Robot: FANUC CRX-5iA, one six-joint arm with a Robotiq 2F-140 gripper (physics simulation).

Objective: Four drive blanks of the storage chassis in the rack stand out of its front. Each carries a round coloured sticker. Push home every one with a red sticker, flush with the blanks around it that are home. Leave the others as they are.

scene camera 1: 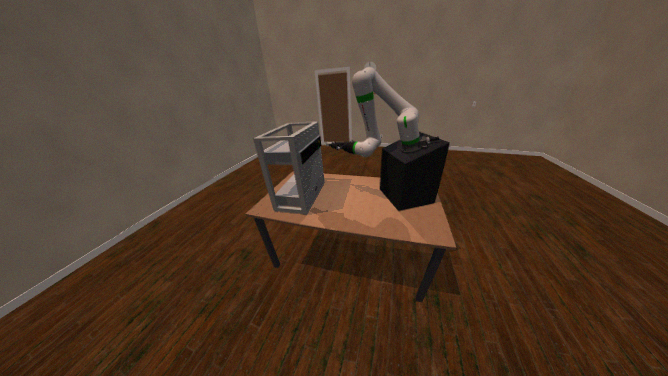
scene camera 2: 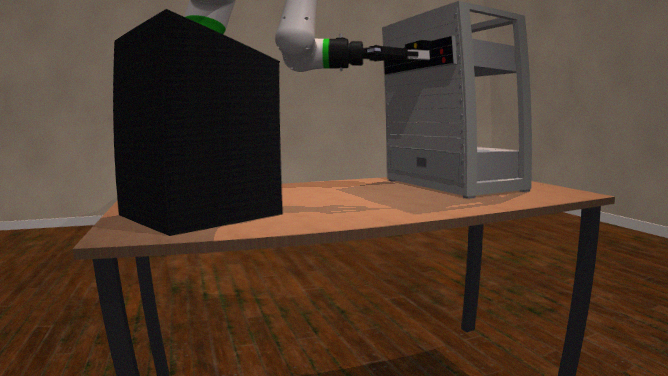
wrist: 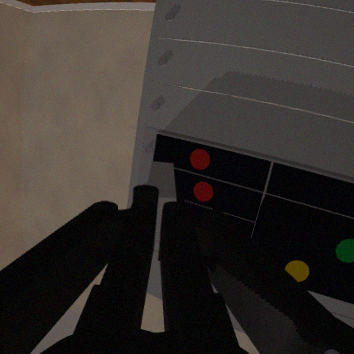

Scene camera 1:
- grey rack: 302, 149
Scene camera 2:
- gripper: 429, 55
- grey rack: 439, 160
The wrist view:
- gripper: 160, 179
